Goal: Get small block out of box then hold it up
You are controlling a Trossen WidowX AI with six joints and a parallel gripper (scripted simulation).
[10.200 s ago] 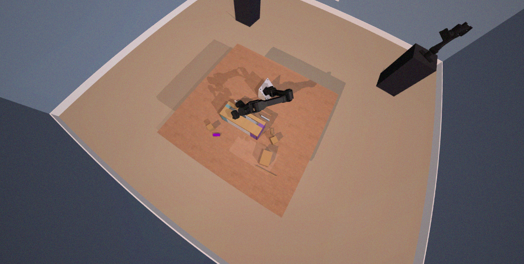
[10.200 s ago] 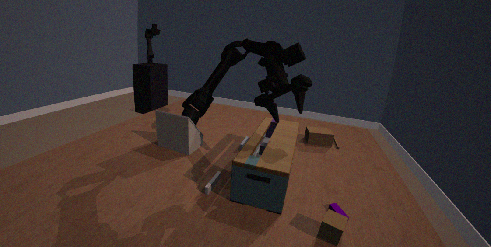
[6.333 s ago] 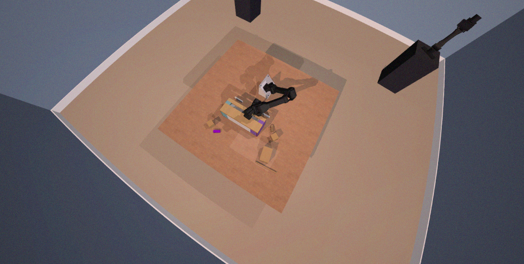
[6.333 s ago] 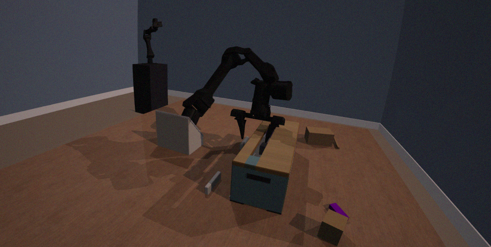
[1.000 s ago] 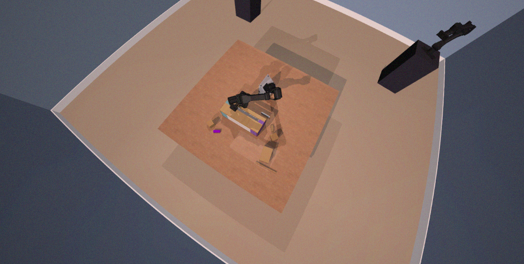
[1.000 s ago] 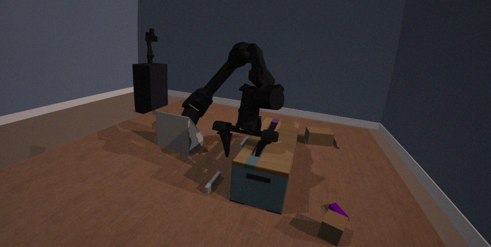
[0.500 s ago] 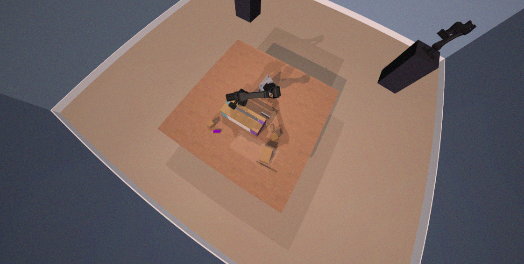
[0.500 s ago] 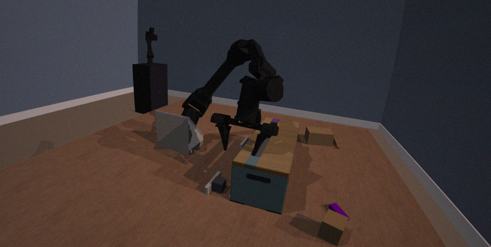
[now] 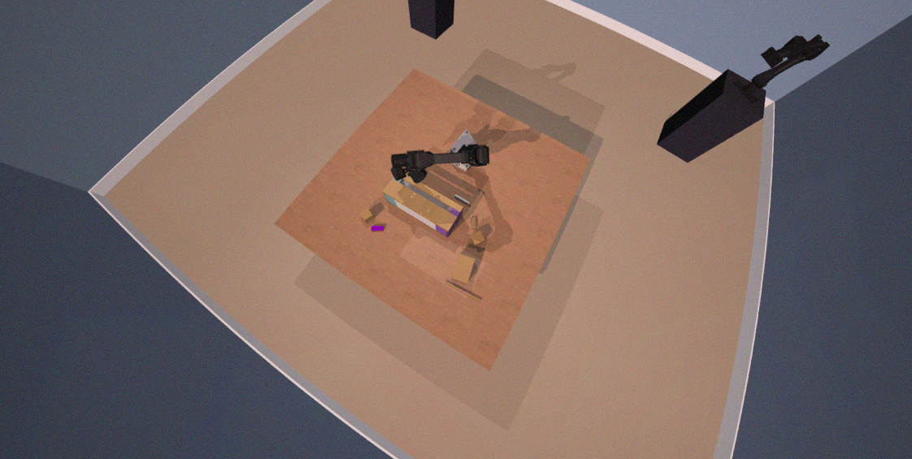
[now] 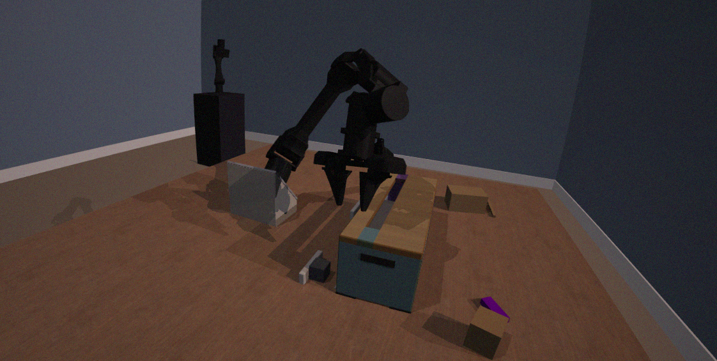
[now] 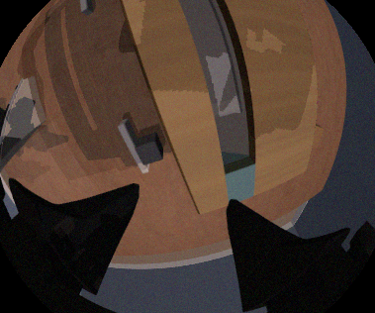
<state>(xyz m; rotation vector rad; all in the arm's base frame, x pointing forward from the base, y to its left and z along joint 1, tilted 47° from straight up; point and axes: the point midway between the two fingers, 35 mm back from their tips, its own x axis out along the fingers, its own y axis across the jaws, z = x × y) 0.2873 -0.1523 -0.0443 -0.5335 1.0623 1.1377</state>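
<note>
The dark block lies 50 mm behind my gripper tip, 30 mm to the right of it and 140 mm below it. From my gripper tip the other things lie so: tan cube: 270 mm ahead, 80 mm to the right, 130 mm below; flat tan box: 220 mm ahead, 480 mm to the left, 120 mm below.
</note>
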